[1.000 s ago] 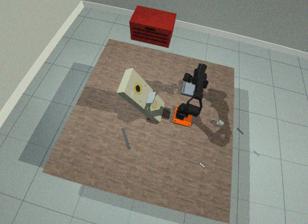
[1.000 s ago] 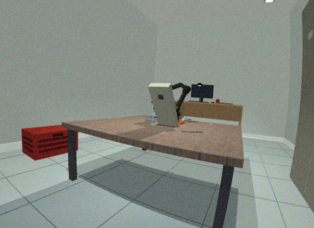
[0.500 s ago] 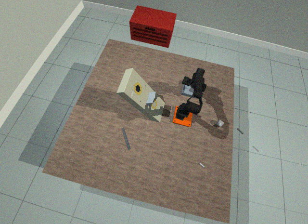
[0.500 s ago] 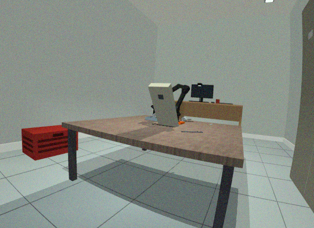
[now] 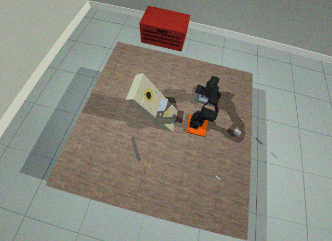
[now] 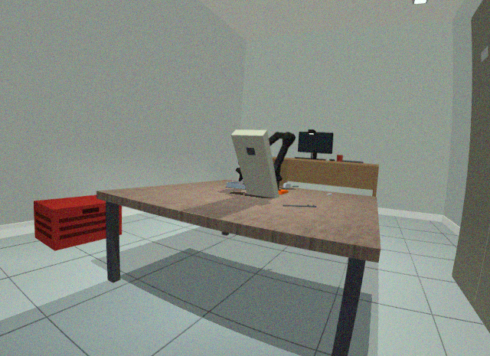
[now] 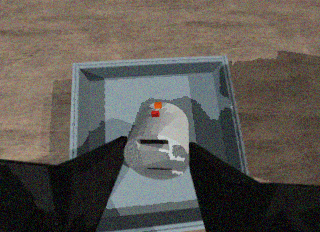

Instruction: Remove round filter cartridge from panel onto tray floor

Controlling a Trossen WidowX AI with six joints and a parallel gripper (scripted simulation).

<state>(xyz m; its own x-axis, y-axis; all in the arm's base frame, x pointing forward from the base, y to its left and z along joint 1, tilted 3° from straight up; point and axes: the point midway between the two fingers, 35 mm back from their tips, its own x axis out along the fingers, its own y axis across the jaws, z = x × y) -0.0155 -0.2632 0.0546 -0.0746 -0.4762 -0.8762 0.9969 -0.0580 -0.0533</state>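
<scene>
My gripper tip is right at the round grey filter cartridge. Round my gripper tip: small pale shelf: 310 mm to the left, 270 mm ahead, 140 mm above; grey tray: 40 mm below, 10 mm to the right; small pin: 580 mm to the left, 240 mm behind, 40 mm below.
</scene>
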